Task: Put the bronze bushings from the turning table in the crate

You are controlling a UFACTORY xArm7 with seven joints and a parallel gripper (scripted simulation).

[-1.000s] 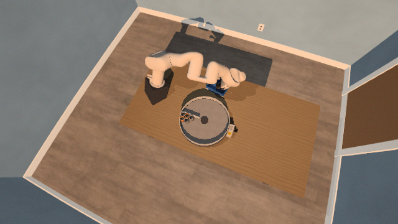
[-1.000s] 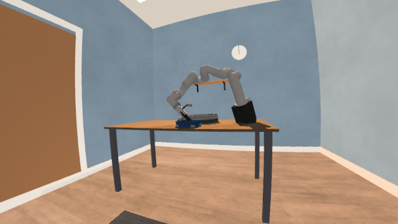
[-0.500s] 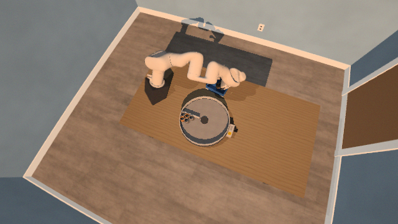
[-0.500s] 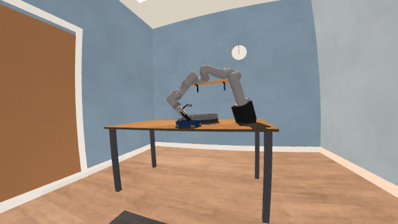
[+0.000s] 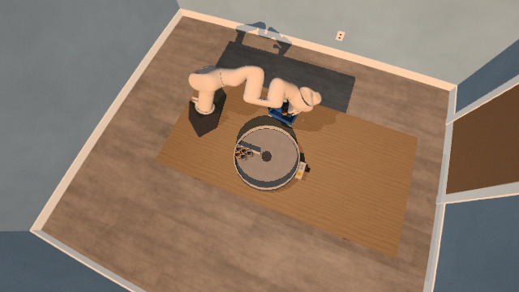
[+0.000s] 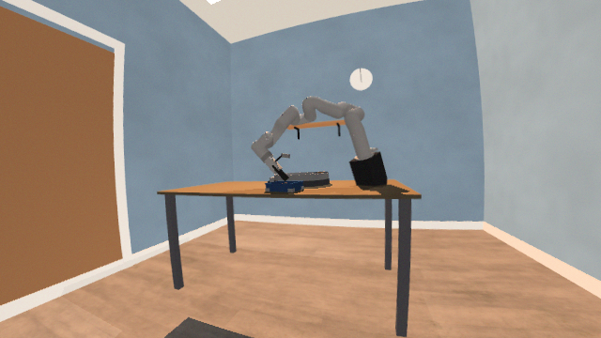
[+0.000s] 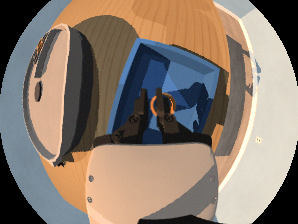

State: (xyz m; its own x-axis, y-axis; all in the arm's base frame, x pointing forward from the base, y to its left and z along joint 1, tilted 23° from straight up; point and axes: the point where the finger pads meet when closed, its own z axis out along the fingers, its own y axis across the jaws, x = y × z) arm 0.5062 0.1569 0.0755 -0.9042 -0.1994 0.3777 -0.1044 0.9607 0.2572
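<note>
Right now the blue crate is 2 cm to the left of my hand and 5 cm below it. Round my hand: round grey turning table: 3 cm behind, 35 cm to the right, 3 cm below.
</note>
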